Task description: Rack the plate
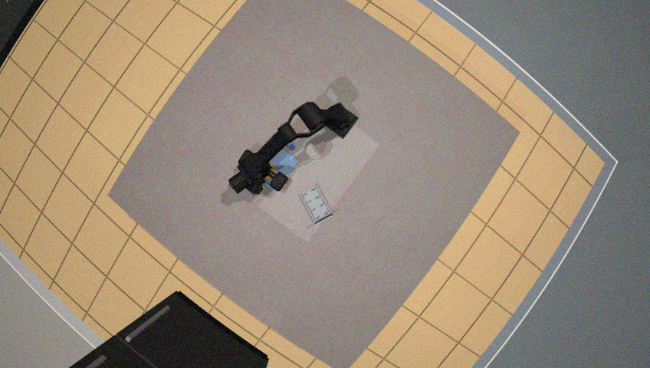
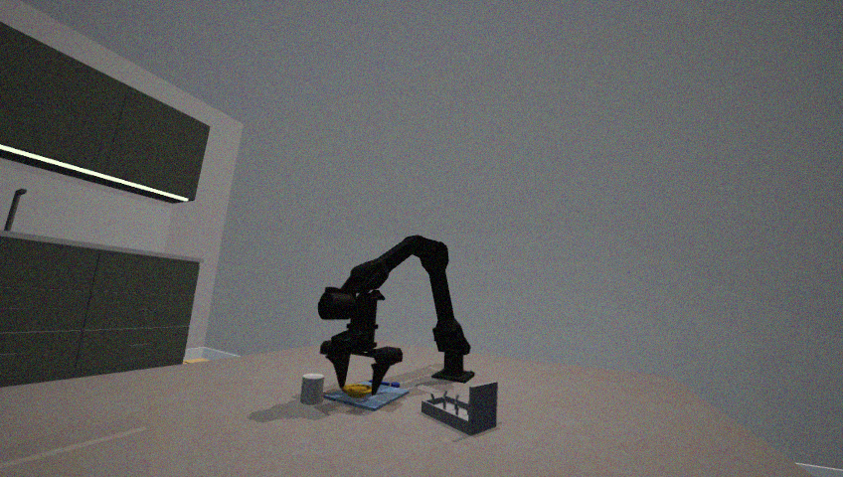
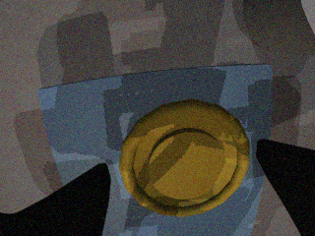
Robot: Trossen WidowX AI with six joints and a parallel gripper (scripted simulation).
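The yellow plate is right at my gripper tip. Also, from my gripper tip: grey dish rack 30 mm behind, 230 mm to the left, 10 mm above; light blue mat 30 mm behind, 10 mm to the left, 10 mm below.
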